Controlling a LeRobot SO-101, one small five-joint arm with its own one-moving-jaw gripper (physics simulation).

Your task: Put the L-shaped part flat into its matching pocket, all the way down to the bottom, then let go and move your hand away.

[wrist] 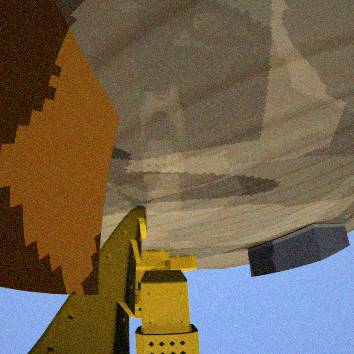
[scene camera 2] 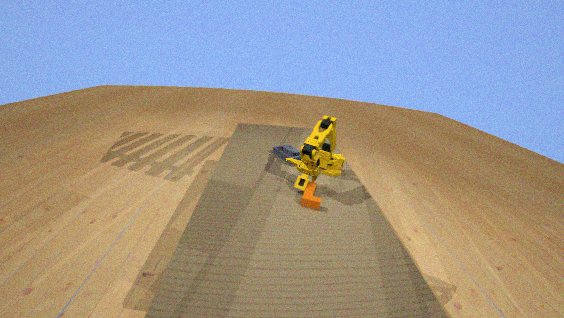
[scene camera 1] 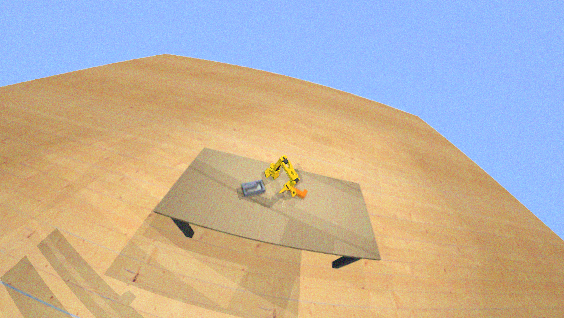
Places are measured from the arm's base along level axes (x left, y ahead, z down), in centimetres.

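Pixels of known places: hand, its tool point: (wrist: 145, 218) (scene camera 2: 312, 182) (scene camera 1: 285, 187); arm's base, origin of its link: (wrist: 161, 255) (scene camera 2: 324, 169) (scene camera 1: 271, 176).
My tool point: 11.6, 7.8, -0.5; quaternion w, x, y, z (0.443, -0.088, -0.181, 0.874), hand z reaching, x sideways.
Note:
For each thing: its top centre in the pictures, then the offset to it from my tool point, as dx, dy, dz. Level surfaces: height alone.
- orange L-shaped part, centre of its top: (scene camera 2: 314, 191) (scene camera 1: 299, 190) +9.8, +1.4, -2.5
- grey-blue tray, centre of its top: (wrist: 308, 261) (scene camera 2: 289, 150) (scene camera 1: 253, 186) -21.4, +7.7, -3.2
- brown table, height of its surface: dz +0.5
The orange L-shaped part (scene camera 1: 302, 193) (scene camera 2: 311, 202) (wrist: 75, 150) lies on the table, outside the tray and apart from it. In the wrist view it is large at the left and partly in dark shadow. The grey-blue tray (scene camera 1: 244, 191) (wrist: 310, 246) with the pocket stands on the other side of the gripper; in scene camera 2 the tray (scene camera 2: 284, 150) is partly behind the arm. My gripper (scene camera 1: 287, 192) (scene camera 2: 301, 170) is fully open and empty, low beside the part. In the wrist view one jaw shows; the pocket's inside does not.
The yellow arm (scene camera 1: 291, 171) (scene camera 2: 320, 137) rises behind the gripper, with its base near the table's back edge. The brown table (scene camera 1: 210, 210) (scene camera 2: 260, 270) bears the arm, tray and part, and its edges drop to the wooden floor. Shadows cross the table top.

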